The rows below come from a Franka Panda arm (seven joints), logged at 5 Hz.
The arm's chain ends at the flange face. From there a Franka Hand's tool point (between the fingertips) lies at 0.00 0.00 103.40 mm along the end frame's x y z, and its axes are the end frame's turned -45 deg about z.
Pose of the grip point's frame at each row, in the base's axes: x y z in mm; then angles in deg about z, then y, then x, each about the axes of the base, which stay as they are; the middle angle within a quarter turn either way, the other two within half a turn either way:
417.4 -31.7 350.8 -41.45 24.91 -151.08
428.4 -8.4 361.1 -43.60 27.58 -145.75
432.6 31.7 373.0 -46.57 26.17 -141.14
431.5 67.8 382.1 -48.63 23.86 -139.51
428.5 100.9 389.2 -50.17 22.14 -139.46
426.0 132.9 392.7 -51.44 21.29 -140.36
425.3 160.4 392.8 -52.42 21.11 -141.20
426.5 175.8 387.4 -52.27 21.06 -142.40
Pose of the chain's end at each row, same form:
373.8 -77.1 432.9 3.55 24.91 -151.08
380.5 -60.0 436.9 1.40 27.58 -145.75
387.0 -26.5 445.3 -1.57 26.17 -141.14
389.7 6.4 454.0 -3.63 23.86 -139.51
389.5 38.6 462.0 -5.17 22.14 -139.46
388.5 71.4 466.9 -6.44 21.29 -140.36
388.1 100.0 468.0 -7.42 21.11 -141.20
389.3 116.9 463.9 -7.27 21.06 -142.40

